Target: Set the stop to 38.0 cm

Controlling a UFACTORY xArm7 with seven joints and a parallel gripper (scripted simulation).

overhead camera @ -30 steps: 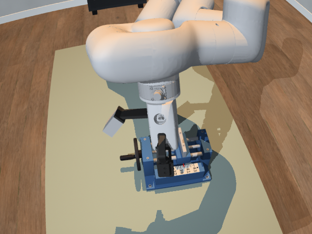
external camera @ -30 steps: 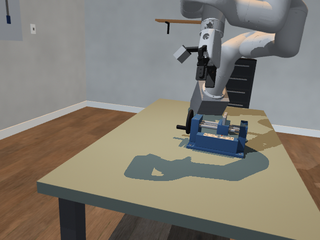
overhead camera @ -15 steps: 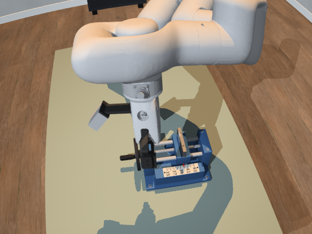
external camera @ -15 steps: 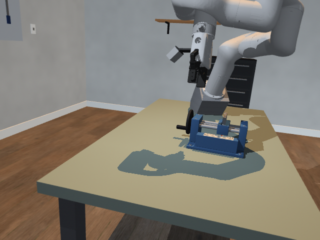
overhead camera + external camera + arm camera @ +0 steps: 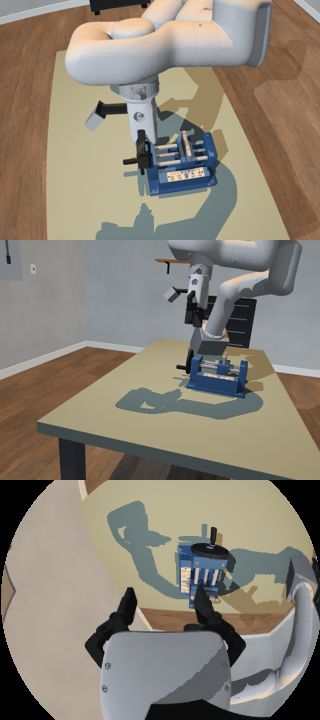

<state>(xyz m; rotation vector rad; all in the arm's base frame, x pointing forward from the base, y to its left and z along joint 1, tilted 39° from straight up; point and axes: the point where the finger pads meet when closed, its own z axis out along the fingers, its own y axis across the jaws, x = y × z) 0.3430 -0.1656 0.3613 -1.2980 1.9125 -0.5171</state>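
The handwheel is 190 mm below my hand, 100 mm behind it and 20 mm to the right of it. Round my hand: stop plate (150 mm below, 120 mm to the left, 50 mm behind).
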